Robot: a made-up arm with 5 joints.
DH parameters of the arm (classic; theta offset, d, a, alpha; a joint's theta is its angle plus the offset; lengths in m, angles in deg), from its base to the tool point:
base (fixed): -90 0.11 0 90
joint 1: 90 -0.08 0.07 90
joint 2: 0 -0.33 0.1 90
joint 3: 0 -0.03 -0.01 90
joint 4: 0 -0.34 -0.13 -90
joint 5: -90 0.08 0.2 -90
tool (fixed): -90 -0.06 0 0
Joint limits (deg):
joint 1: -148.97..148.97
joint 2: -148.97..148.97
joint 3: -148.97..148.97
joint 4: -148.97..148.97
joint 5: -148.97..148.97
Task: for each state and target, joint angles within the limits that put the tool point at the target. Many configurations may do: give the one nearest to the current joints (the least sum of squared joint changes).
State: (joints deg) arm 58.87 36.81 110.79 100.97 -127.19
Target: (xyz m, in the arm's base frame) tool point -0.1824 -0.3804 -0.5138
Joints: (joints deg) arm 104.36 11.39 130.95 95.20 -118.48
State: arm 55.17 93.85 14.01 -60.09 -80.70
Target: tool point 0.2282 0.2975 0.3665
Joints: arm 41.20 98.11 28.76 -57.32 -84.77
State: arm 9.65 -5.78 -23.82 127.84 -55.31
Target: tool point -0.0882 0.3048 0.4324
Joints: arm 23.64 -25.82 -9.74 128.88 -31.60
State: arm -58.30 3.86 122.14 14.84 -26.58
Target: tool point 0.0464 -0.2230 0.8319
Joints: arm -86.13 1.72 139.59 14.46 -38.05
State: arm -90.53 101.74 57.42 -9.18 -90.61
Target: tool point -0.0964 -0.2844 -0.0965
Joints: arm -125.77 148.97 22.95 -60.71 -90.76
